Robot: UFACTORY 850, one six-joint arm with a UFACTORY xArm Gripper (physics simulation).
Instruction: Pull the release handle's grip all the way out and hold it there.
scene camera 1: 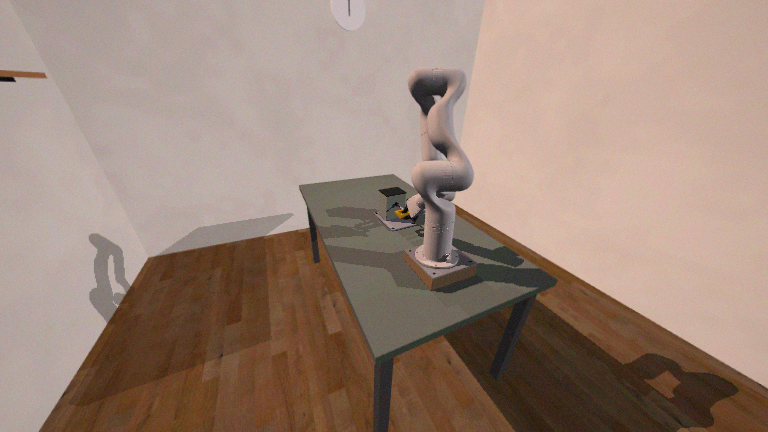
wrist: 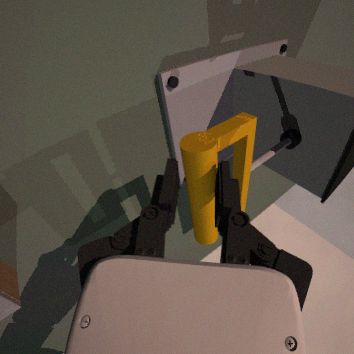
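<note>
The release handle's yellow grip is a round bar with a flat loop behind it. In the wrist view a thin rod runs from the loop to a black collar on the housing, and a stretch of the rod shows outside the collar. My gripper is shut on the round bar, with one black finger on its outer side and the other passing through the loop. In the scene view the fingers are small and partly hidden by the wrist.
The grey housing with a dark top stands on a light base plate with black bolts. It is on the green table. The arm's base block is nearer the camera.
</note>
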